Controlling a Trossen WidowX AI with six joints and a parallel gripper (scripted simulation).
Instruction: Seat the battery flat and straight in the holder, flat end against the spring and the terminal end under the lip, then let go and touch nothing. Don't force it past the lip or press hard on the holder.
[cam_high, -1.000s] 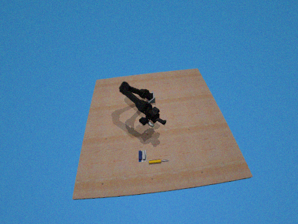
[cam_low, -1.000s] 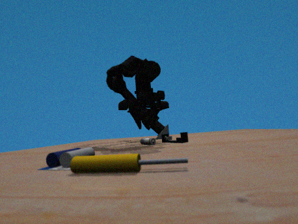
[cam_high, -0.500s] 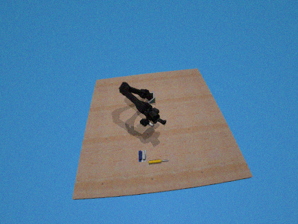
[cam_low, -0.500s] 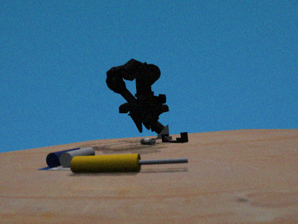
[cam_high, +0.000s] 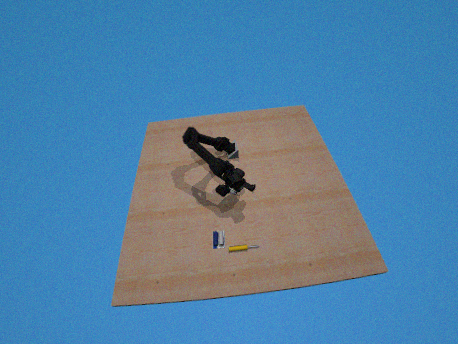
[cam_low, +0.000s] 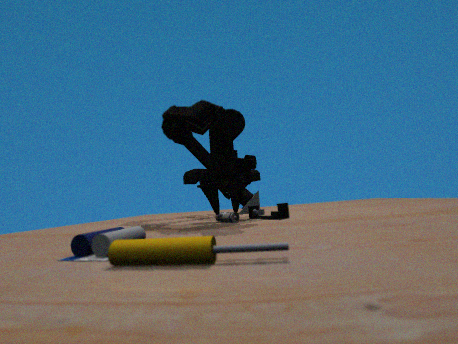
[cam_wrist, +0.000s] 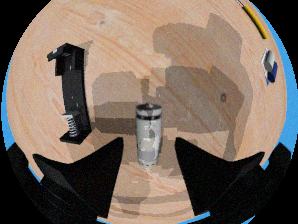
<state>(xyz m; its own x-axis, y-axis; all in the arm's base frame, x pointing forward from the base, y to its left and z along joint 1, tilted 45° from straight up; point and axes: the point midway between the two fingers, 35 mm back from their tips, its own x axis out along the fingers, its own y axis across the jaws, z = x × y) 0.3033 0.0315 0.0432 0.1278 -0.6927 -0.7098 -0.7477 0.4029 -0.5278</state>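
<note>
My gripper tip is 10 mm above the battery. Also, from my gripper tip: yellow-handled screwdriver (330 mm ahead, 60 mm to the left, 10 mm below).
</note>
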